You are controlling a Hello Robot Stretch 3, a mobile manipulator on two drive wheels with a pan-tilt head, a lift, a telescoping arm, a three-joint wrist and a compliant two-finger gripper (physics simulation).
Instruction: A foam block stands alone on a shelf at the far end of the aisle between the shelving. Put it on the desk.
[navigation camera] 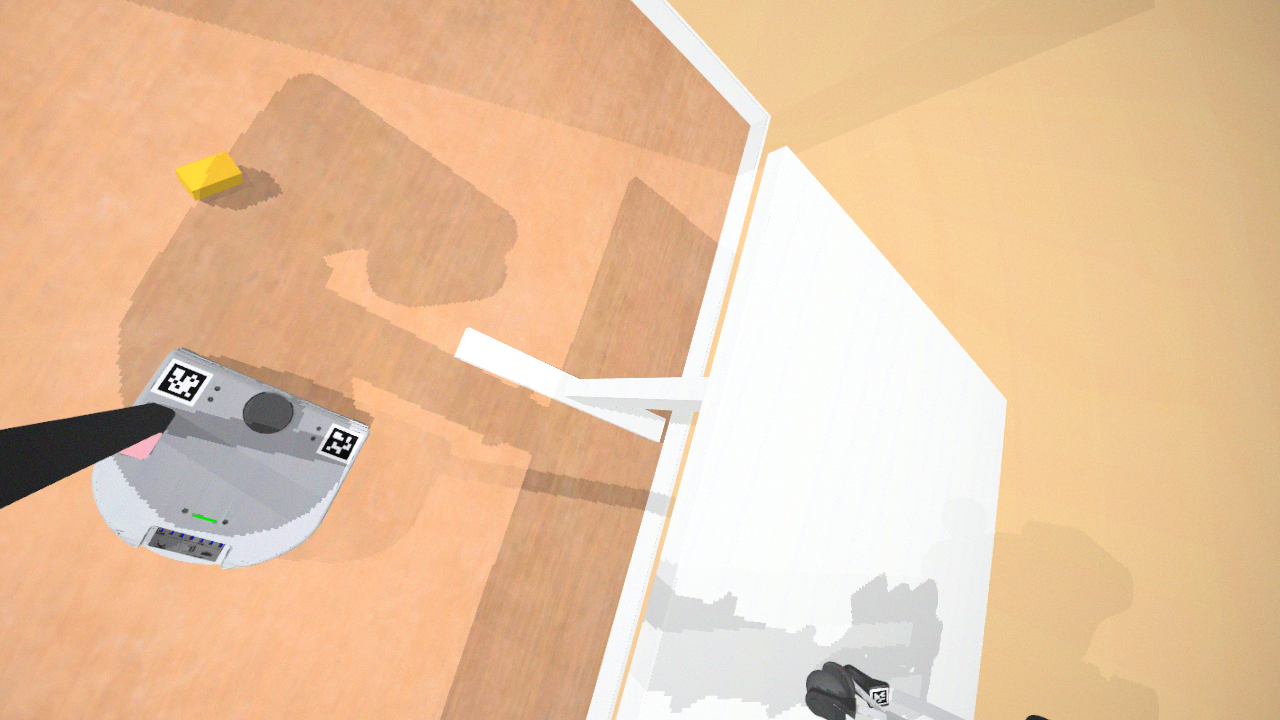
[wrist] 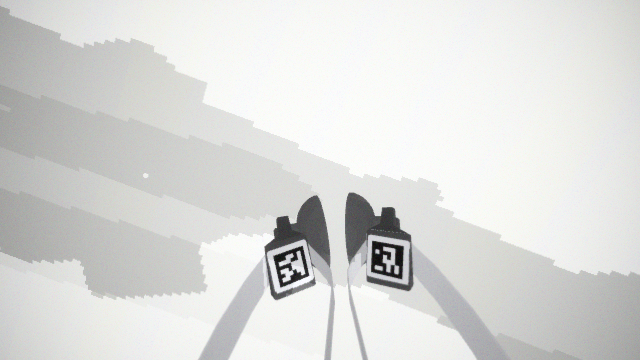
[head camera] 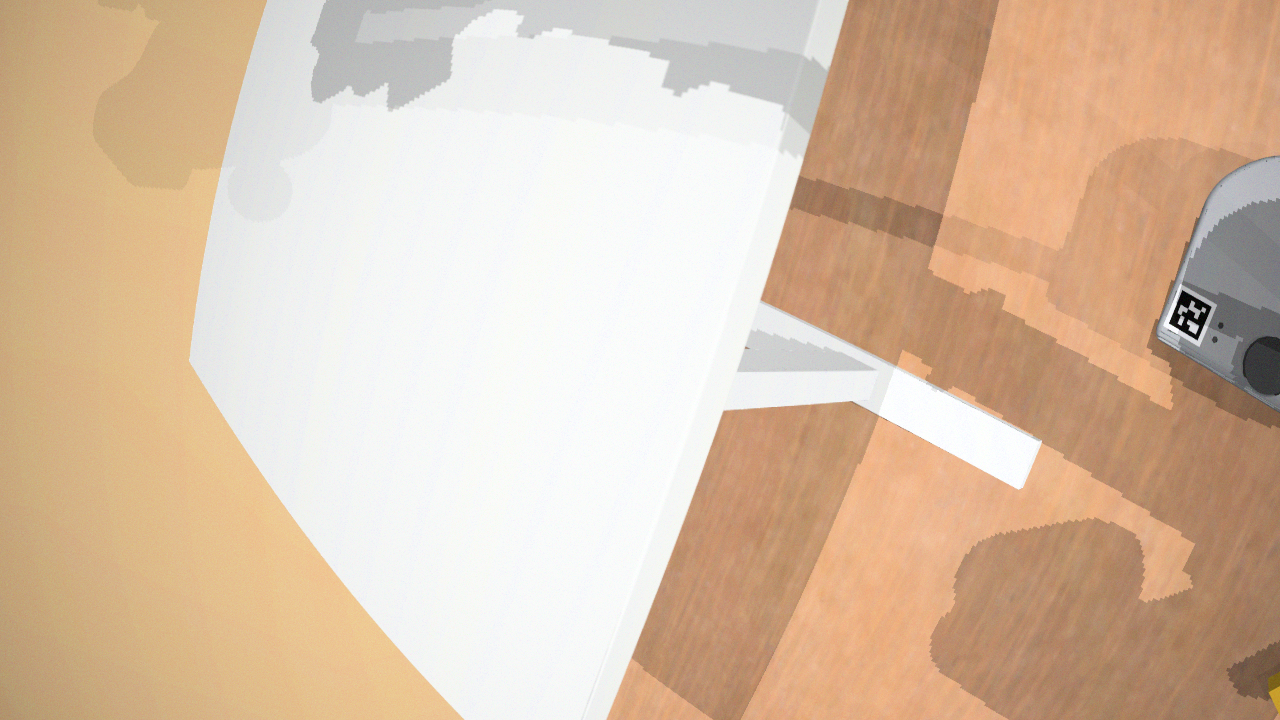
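Seen in the pictures: gripper, fingertip midpoint: (navigation camera: 814, 679); robot's base, origin of the base link: (navigation camera: 266, 410) (head camera: 1266, 364).
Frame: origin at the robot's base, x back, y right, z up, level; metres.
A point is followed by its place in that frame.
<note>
The yellow foam block (head camera: 1274, 696) @(z 0.060, x -0.389, y -0.268 m) (navigation camera: 210, 175) @(z 0.060, x -0.352, y -0.291 m) lies flat on the wooden floor, well away from the desk; a small corner of it shows at the lower right edge of the head view. The white desk (head camera: 492, 358) @(z 0.950, x -0.211, y 0.407 m) (navigation camera: 841, 376) @(z 0.950, x -0.282, y 0.429 m) (wrist: 500, 100) has its bare top below my gripper. My gripper (navigation camera: 829, 689) @(z 0.960, x 0.023, y 0.496 m) (wrist: 335, 219) @(z 0.960, x 0.023, y 0.496 m) is over the desk top, with its two dark fingertips nearly together, a narrow gap between them and no block in it. The shelving does not show.
My base (head camera: 1244, 241) @(z 0.160, x 0.123, y 0.098 m) (navigation camera: 223, 474) @(z 0.160, x 0.116, y -0.010 m) stands on the floor beside the desk, with the dark mast (navigation camera: 71, 443) @(z 0.691, x 0.050, y -0.119 m) rising at the left. A white desk foot (head camera: 962, 429) (navigation camera: 514, 358) reaches out onto the floor. A tan wall lies beyond the desk.
</note>
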